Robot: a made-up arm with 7 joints.
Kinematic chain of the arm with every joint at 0, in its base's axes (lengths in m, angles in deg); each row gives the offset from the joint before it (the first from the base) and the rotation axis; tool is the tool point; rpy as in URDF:
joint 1: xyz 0 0 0.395 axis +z
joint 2: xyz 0 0 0 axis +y
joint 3: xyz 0 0 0.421 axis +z
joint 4: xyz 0.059 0 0 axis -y
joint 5: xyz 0.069 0 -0.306 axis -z
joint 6: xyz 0 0 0 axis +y
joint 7: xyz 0.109 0 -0.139 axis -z
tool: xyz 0 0 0 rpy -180 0 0
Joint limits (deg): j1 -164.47..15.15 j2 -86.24..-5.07 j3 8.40..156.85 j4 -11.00..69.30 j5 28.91..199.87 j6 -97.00..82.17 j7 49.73..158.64
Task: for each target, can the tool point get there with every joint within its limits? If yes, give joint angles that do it. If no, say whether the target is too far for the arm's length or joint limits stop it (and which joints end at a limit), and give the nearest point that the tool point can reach.
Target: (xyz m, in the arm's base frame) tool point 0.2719 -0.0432 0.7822
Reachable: yes | joints -37.56 -23.79 45.00 50.44 91.31 -41.92 122.74
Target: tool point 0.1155 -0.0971 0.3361
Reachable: yes | joints -129.38 -35.19 114.87 6.01 128.61 23.85 140.35
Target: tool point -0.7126 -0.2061 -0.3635
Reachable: no: too far | nearest point -0.4820 0.0086 -0.0785 | short by 0.425 m
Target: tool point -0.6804 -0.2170 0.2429
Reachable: no: joint limits stop it (at a limit: joint 1, joint 3, joint 4, joint 6) | nearest point -0.6225 -0.0708 0.2630 | short by 0.159 m
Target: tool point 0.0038 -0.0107 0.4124
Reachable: yes | joints -11.62 -49.41 126.62 -1.04 176.75 -13.59 76.25
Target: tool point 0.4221 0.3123 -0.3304
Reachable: no: joint limits stop it (at a limit: joint 2, joint 3, joint 4) | nearest point 0.3750 0.2775 -0.0910 | short by 0.246 m
